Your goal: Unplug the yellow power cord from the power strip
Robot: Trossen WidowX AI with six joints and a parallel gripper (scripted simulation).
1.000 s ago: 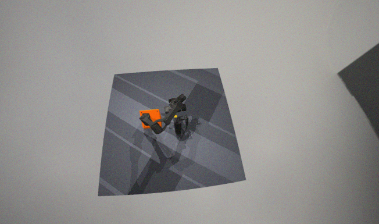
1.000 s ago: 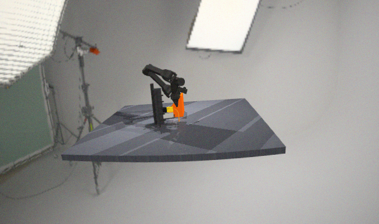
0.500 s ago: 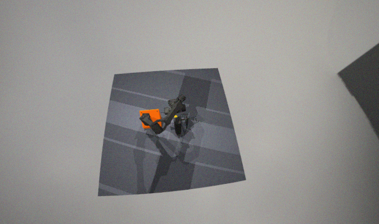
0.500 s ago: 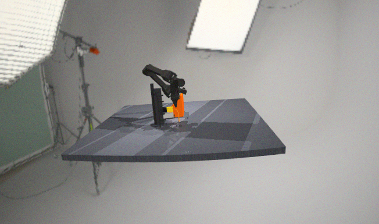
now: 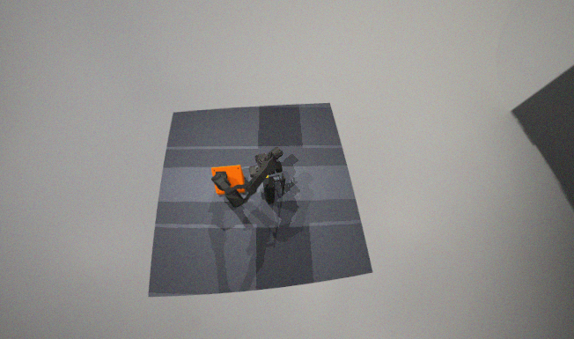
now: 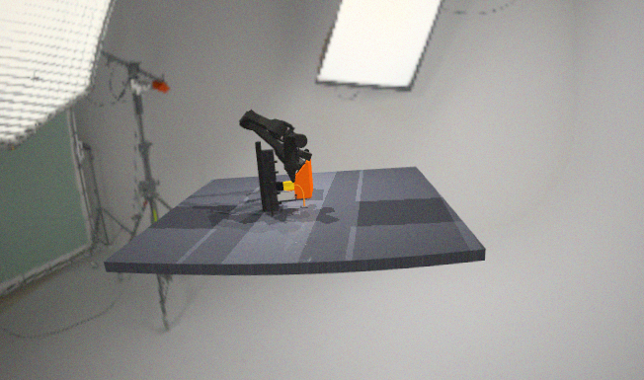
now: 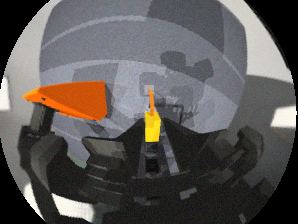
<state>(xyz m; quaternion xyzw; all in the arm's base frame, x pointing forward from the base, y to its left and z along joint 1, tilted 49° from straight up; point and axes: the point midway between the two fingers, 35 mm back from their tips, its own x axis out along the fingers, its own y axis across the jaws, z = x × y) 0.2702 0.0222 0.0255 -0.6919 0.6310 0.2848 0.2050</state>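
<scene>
Right now the yellow plug is 40 mm to the right of my gripper tip, 10 mm below it and 10 mm ahead of it.
</scene>
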